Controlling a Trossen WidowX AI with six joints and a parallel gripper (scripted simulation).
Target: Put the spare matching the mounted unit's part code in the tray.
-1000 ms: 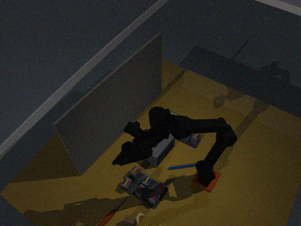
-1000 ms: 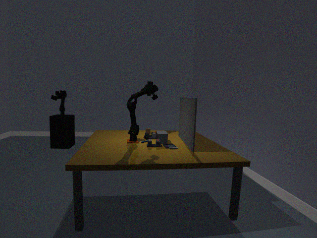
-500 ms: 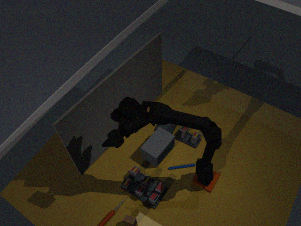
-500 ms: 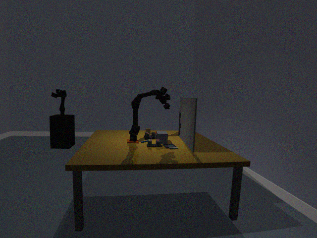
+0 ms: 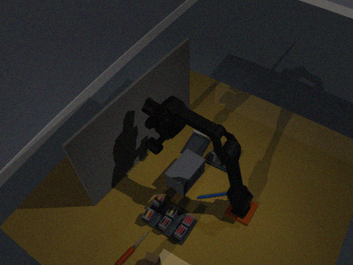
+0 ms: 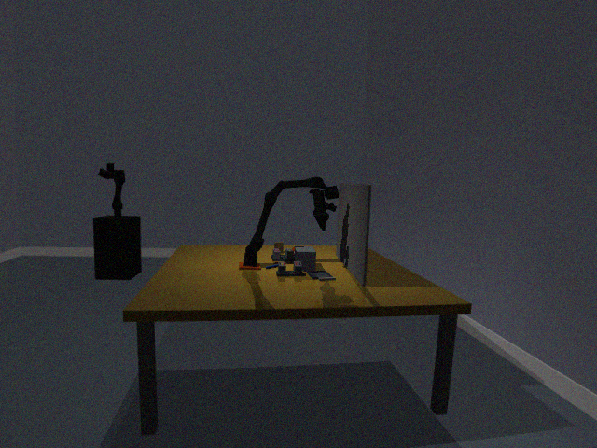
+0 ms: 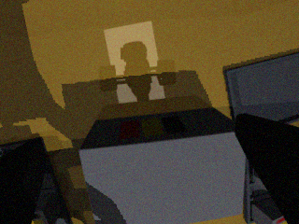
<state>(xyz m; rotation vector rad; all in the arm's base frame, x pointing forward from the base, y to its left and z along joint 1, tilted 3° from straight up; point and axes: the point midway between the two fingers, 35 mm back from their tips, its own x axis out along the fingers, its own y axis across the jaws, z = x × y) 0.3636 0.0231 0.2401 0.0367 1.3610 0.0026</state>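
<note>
The grey spare lies 220 mm behind my gripper tip, 190 mm to the right of it and 160 mm below it. Also, from my gripper tip: grey mounted block 90 mm behind, 10 mm to the right, 150 mm below; tall grey panel 140 mm ahead, 20 mm to the right, 20 mm above; blue pen 250 mm behind, 10 mm to the right, 200 mm below.
</note>
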